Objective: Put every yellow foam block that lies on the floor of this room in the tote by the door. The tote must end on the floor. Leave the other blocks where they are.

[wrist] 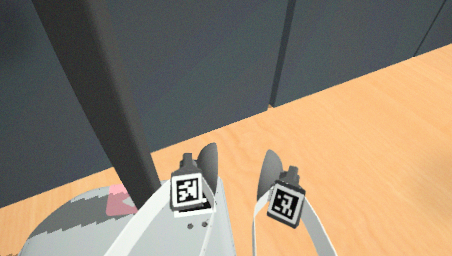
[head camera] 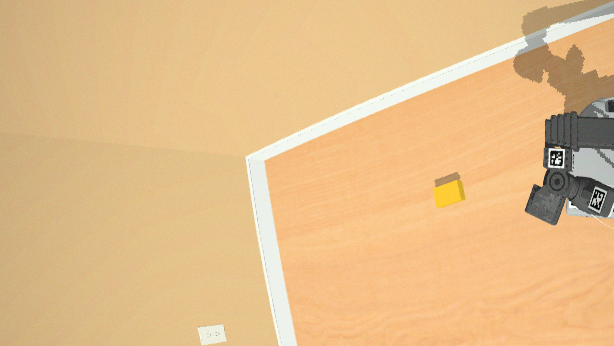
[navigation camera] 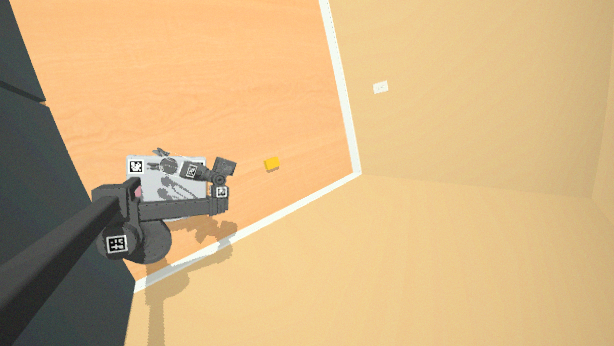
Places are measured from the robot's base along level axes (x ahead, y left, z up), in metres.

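Pixels of known places: gripper, fingertip midpoint: [navigation camera: 150,157]; robot's base, link origin: [navigation camera: 168,164].
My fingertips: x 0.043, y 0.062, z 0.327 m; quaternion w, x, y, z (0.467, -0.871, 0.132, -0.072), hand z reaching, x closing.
Observation:
For each thing: its top centre in the pictures, then the offset to it from my fingertips.
- yellow foam block, top centre: [head camera: 446,194] [navigation camera: 273,163] dx -0.023, dy -0.663, dz -0.282 m
- wall outlet, top centre: [head camera: 199,336] [navigation camera: 387,85] dx +0.544, dy -1.296, dz +0.130 m
A yellow foam block [head camera: 448,194] [navigation camera: 271,163] lies on the floor near the room corner, apart from the robot, off the side where the wrist stands. My gripper [wrist: 239,163] is open, with a gap between its two fingertips and nothing between them. It is folded back over the robot's base, and in the navigation camera view it also shows above the base. The tote and the door do not show in these views.
White baseboards [head camera: 272,250] [navigation camera: 342,90] meet at a corner beyond the block, under tan walls [head camera: 125,225] [navigation camera: 475,125]. A wall outlet [head camera: 212,334] [navigation camera: 380,87] is on one wall. Dark cabinet-like panels [navigation camera: 30,150] [wrist: 210,65] stand close behind the robot's mast [wrist: 95,90].

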